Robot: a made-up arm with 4 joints.
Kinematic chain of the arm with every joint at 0, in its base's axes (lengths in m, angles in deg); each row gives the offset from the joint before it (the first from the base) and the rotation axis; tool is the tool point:
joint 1: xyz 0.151 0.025 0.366 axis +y
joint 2: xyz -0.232 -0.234 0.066 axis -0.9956 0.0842 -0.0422
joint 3: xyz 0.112 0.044 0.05 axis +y
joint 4: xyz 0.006 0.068 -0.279 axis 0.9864 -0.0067 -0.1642
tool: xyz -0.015 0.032 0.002
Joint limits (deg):
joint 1: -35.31..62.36
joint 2: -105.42..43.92
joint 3: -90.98..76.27
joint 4: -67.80..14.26
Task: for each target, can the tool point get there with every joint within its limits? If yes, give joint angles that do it. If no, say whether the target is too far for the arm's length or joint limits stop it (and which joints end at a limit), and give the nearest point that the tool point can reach.
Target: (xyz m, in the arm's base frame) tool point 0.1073 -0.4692 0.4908
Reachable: no: joint limits stop it (at a limit: joint 1, joint 2, joint 3, joint 4) | nearest point 0.1115 -0.3159 0.6341 | short by 0.210 m
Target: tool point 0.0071 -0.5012 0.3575
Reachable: no: joint limits stop it (at a limit: joint 1, joint 2, joint 4) | nearest point -0.0654 -0.3006 0.3325 | short by 0.215 m
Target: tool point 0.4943 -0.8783 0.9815
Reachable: no: too far | nearest point 0.2886 -0.3136 0.6128 | short by 0.705 m
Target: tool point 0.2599 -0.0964 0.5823
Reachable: yes | joints -8.75 -58.36 -72.60 -18.25
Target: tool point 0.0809 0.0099 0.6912
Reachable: yes | joints 45.00 -87.83 27.80 -57.17
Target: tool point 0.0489 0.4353 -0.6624
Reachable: no: too far | nearest point 0.0044 -0.0611 0.0996 | short by 0.911 m
